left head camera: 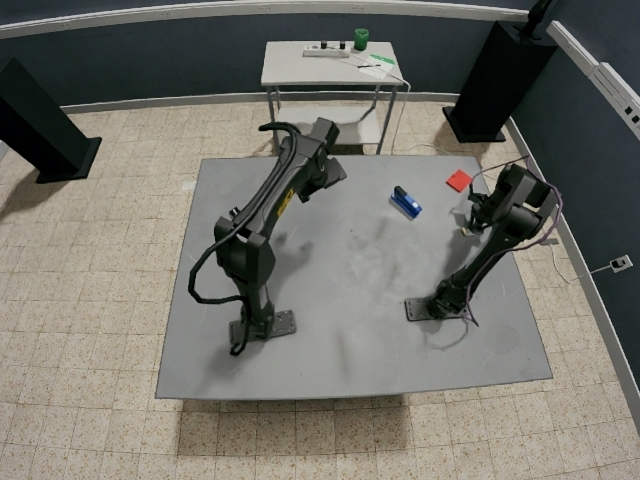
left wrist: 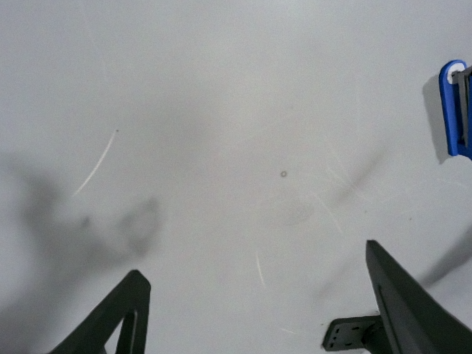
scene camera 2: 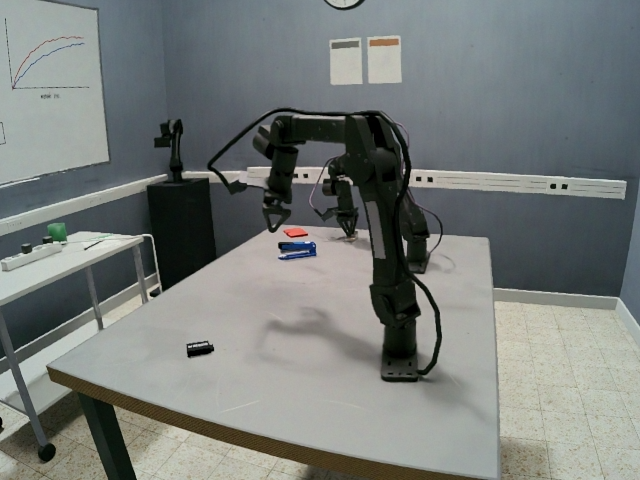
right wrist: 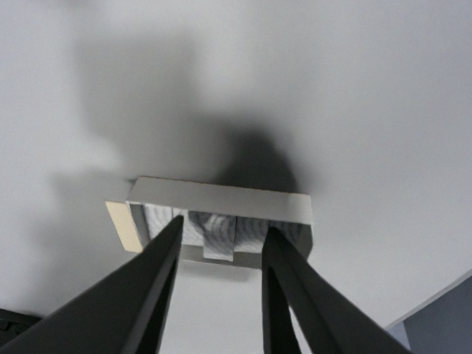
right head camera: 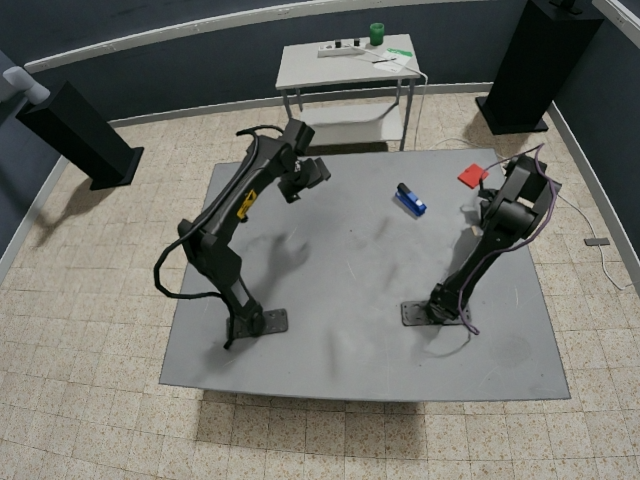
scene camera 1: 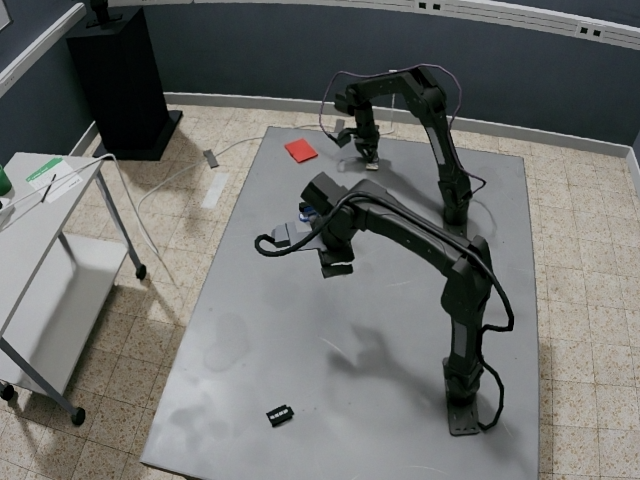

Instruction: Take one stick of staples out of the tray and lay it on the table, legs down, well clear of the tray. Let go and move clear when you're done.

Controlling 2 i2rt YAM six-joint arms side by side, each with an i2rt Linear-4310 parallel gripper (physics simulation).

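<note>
The small pale tray lies on the table under my right gripper, with a cream tab on its left end in the right wrist view. Several grey staple sticks lie side by side inside; one middle stick sticks out farther toward the lower wall than the others. My right gripper is partly open and empty, pointing down, its fingertips low over the tray on either side of the middle sticks. How deep they reach is unclear. My left gripper is wide open and empty, high above the table.
A blue stapler stands between the arms. A red square lies beyond the tray near the far edge. A small black part lies on the left arm's side of the table.
</note>
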